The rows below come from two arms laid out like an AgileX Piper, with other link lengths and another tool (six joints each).
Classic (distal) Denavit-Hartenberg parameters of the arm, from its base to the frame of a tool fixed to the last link. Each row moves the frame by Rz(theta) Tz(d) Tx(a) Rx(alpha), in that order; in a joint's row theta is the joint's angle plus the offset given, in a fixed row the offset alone. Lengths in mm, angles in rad.
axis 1: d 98.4, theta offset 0, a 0, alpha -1.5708
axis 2: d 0, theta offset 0.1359, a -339.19, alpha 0
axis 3: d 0, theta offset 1.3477, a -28.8, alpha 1.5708
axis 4: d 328.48, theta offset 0, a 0, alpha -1.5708
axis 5: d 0, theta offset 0, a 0, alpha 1.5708
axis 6: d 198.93, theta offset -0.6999, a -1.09, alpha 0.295
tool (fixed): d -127.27, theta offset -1.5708, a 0, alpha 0
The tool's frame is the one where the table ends.
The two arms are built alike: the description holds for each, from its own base.
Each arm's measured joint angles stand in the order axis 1, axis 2, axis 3, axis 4, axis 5, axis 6.
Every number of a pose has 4 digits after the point. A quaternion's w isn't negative.
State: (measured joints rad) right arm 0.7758 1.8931 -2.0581 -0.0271 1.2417 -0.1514; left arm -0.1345 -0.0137 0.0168 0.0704 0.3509 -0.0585
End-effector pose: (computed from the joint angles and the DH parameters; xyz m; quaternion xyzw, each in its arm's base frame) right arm 0.3271 0.3531 0.4325 -0.9149 0.0000 -0.3577 0.1869; left arm 0.0596 0.0232 0.1540 -0.6082 0.4087 -0.6586 0.1714
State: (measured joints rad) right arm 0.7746 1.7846 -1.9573 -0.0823 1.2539 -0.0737; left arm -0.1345 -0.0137 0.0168 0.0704 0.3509 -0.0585
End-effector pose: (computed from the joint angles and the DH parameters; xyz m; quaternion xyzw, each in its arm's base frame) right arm 0.3057 0.3279 0.4491 -0.9136 0.0348 -0.3682 0.1687; left arm 0.0596 0.0232 0.1540 -0.6082 0.4087 -0.6586 0.1714
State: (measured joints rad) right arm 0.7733 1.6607 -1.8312 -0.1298 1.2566 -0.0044; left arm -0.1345 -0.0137 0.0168 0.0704 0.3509 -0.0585
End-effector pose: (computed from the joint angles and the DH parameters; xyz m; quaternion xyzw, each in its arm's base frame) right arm 0.2802 0.2990 0.4602 -0.9108 0.0660 -0.3774 0.1535; left arm 0.0596 0.0232 0.1540 -0.6082 0.4087 -0.6586 0.1714
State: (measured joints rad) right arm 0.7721 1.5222 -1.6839 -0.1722 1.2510 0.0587; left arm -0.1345 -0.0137 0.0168 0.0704 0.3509 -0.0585
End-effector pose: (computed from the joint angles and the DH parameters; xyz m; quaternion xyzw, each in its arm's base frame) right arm 0.2506 0.2665 0.4648 -0.9066 0.0940 -0.3863 0.1412; left arm 0.0596 0.0232 0.1540 -0.6082 0.4087 -0.6586 0.1714
